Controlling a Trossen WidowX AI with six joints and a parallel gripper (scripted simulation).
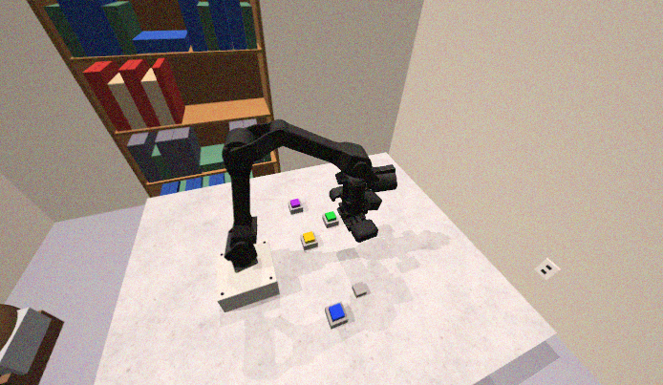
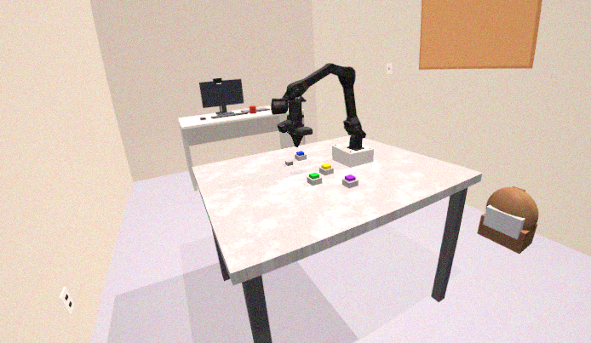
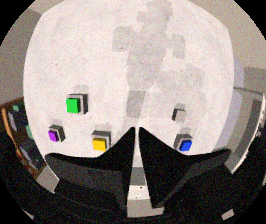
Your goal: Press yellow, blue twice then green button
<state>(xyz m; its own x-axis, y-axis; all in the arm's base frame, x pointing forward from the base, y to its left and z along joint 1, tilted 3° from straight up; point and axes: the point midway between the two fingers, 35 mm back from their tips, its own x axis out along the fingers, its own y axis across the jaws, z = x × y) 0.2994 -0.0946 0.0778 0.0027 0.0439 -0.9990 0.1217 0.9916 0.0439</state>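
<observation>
Right now my gripper tip is 140 mm to the right of the green button, 90 mm above it and 20 mm short of it. Also, from my gripper tip: small grey block (120 mm to the right, 120 mm below, 40 mm behind); blue button (150 mm to the right, 130 mm behind, 90 mm below); yellow button (100 mm to the left, 90 mm below, 90 mm behind).
</observation>
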